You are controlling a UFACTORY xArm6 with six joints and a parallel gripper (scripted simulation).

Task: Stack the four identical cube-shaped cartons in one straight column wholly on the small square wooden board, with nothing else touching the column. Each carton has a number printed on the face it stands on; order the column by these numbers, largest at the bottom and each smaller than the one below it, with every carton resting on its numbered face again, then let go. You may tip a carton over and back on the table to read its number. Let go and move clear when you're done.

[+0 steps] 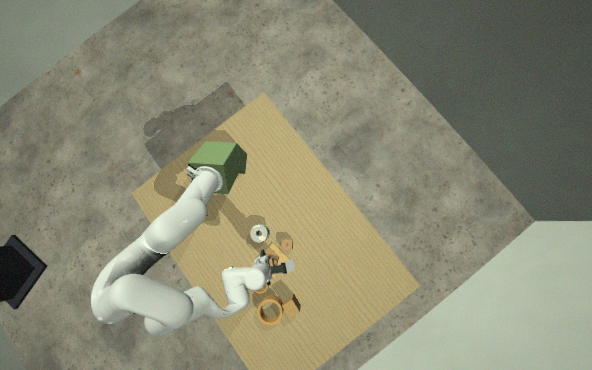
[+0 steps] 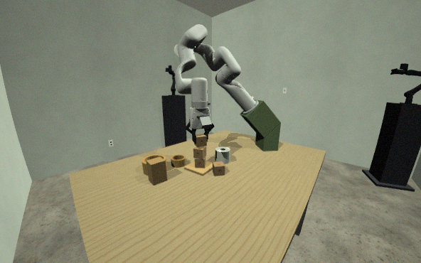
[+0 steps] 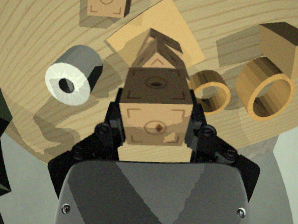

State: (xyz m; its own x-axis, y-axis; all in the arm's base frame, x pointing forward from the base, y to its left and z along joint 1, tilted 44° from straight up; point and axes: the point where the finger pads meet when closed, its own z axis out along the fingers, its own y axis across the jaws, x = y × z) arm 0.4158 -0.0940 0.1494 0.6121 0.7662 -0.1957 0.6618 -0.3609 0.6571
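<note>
Right now the square wooden board is 160 mm below my hand. Round my hand: small wooden ring 140 mm below, 130 mm to the right, 20 mm ahead; white paper roll 130 mm below, 130 mm behind, 70 mm to the left; carton 10 mm below.
</note>
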